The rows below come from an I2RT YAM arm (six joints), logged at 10 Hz.
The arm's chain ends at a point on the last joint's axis. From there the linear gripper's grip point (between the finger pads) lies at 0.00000 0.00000 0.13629 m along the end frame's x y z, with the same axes.
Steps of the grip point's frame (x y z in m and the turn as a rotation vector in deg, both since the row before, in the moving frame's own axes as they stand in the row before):
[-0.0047 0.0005 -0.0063 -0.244 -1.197 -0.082]
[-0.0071 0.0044 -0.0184 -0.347 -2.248 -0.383]
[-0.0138 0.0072 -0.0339 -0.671 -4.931 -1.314]
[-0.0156 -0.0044 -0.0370 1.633 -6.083 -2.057]
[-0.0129 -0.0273 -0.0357 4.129 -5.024 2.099]
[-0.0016 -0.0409 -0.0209 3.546 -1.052 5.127]
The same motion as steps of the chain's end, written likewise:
[-0.0019 -0.0001 -0.0063 -0.244 -1.197 -0.082]
[-0.0018 0.0036 -0.0183 -0.347 -2.248 -0.383]
[-0.0021 0.0055 -0.0334 -0.671 -4.931 -1.314]
[-0.0011 -0.0008 -0.0362 1.633 -6.083 -2.057]
[-0.0012 -0.0173 -0.0348 4.129 -5.024 2.099]
[0.0005 -0.0324 -0.0206 3.546 -1.052 5.127]

